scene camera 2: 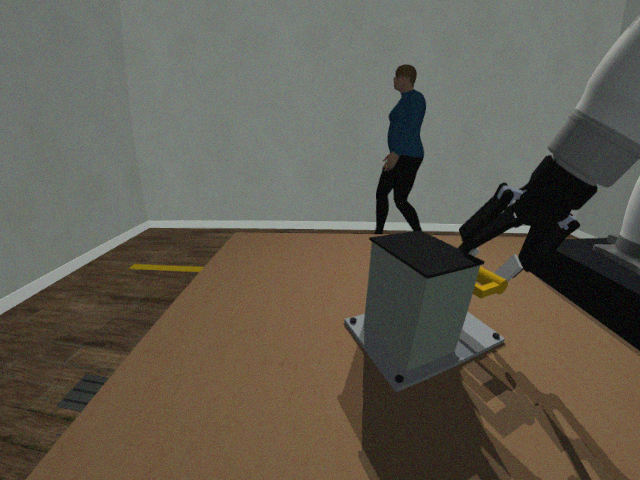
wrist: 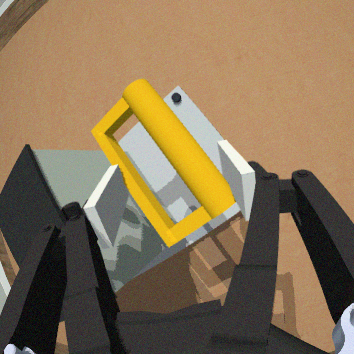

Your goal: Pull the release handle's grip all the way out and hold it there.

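The release handle point(scene camera 2: 491, 285) point(wrist: 170, 140) is a yellow loop with a thick round grip bar. It sticks out from the side of a grey-green box point(scene camera 2: 395, 304) point(wrist: 75, 172) with a dark top, which stands on a light grey base plate point(scene camera 2: 480, 333) point(wrist: 192, 120). My gripper point(scene camera 2: 491, 259) point(wrist: 170, 169) is shut on the handle. In the wrist view one pale pad is against the loop's box-side bar and the other is at the outer side of the round grip, near its lower end. The rod between handle and box is hidden.
The box's plate rests on a brown table point(scene camera 2: 248, 335), with dark bolts at its corners. A person point(scene camera 2: 406, 124) in a blue top stands beyond the table's far edge. A yellow strip point(scene camera 2: 165, 268) lies on the wooden floor at the left.
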